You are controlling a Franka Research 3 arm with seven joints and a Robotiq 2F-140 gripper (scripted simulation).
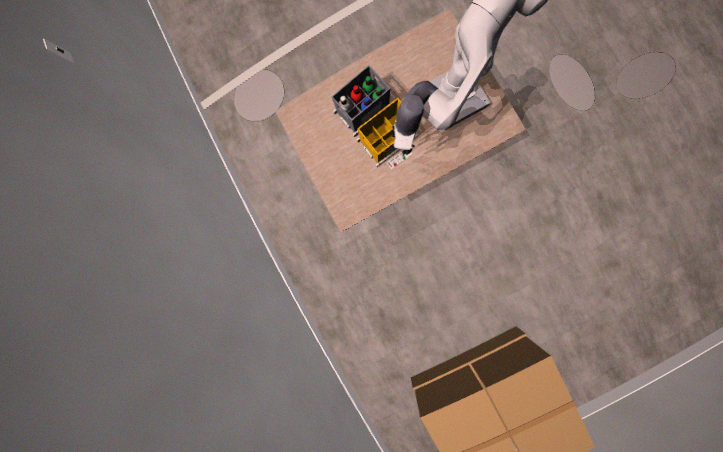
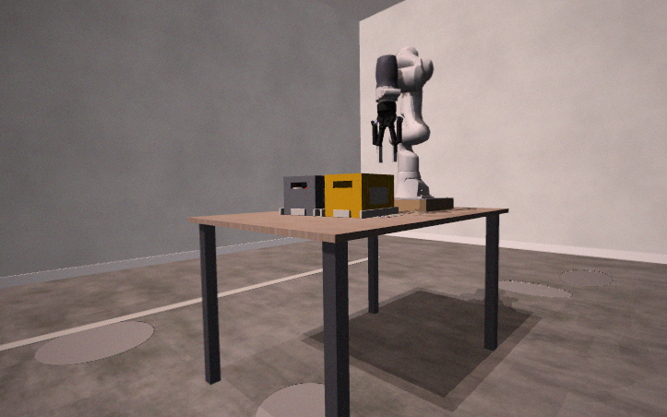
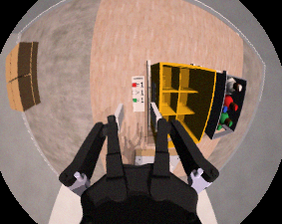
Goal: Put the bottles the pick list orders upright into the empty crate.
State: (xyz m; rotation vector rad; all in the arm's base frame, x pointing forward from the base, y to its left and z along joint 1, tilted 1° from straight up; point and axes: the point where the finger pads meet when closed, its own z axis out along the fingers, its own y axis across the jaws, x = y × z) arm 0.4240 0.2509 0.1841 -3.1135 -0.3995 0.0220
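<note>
The red bottle is 44 cm to the right of my hand, 16 cm below it and 8 cm ahead of it. The rest, counted from my hand: blue bottle (35 cm to the right, 16 cm below, 5 cm ahead); yellow crate (17 cm below, 16 cm to the right); pick list (25 cm below, 2 cm to the right, 2 cm behind).
</note>
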